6 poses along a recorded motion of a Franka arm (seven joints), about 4.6 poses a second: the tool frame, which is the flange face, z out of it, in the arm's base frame.
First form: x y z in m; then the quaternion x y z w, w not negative.
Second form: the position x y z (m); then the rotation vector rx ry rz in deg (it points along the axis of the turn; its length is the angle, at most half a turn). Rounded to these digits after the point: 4 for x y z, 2 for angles.
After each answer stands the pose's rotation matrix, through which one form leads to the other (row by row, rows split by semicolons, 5 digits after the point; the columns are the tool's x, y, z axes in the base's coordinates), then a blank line. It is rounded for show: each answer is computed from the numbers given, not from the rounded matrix.
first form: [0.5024, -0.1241, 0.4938, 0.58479, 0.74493, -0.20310, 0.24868]
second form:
[0.5024, -0.1241, 0.4938, 91.29, 116.29, -31.71]
-0.19235 0.97228 0.13296; 0.77025 0.23354 -0.59345; -0.60805 -0.01174 -0.79382

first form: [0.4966, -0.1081, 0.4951, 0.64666, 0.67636, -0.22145, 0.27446]
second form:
[0.4966, -0.1081, 0.4951, 99.62, 104.20, -34.12]
-0.01301 0.99631 0.08486; 0.75319 0.06558 -0.65452; -0.65767 0.05540 -0.75126

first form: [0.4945, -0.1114, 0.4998, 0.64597, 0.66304, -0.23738, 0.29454]
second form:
[0.4945, -0.1114, 0.4998, 98.51, 101.12, -36.20]
0.00806 0.99644 0.08390; 0.71677 0.05275 -0.69531; -0.69726 0.06574 -0.71379

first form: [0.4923, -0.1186, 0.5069, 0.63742, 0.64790, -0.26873, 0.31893]
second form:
[0.4923, -0.1186, 0.5069, 96.04, 97.62, -40.49]
0.01603 0.99737 0.07068; 0.65455 0.04297 -0.75480; -0.75585 0.05836 -0.65214

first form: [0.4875, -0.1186, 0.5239, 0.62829, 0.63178, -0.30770, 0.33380]
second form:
[0.4875, -0.1186, 0.5239, 93.98, 94.50, -46.03]
0.01235 0.99931 0.03513; 0.58846 0.02114 -0.80825; -0.80843 0.03065 -0.58779

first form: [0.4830, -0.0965, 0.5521, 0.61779, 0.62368, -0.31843, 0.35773]
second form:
[0.4830, -0.0965, 0.5521, 91.35, 92.22, -47.08]
0.01926 0.99842 0.05277; 0.54278 0.03389 -0.83919; -0.83966 0.04481 -0.54127

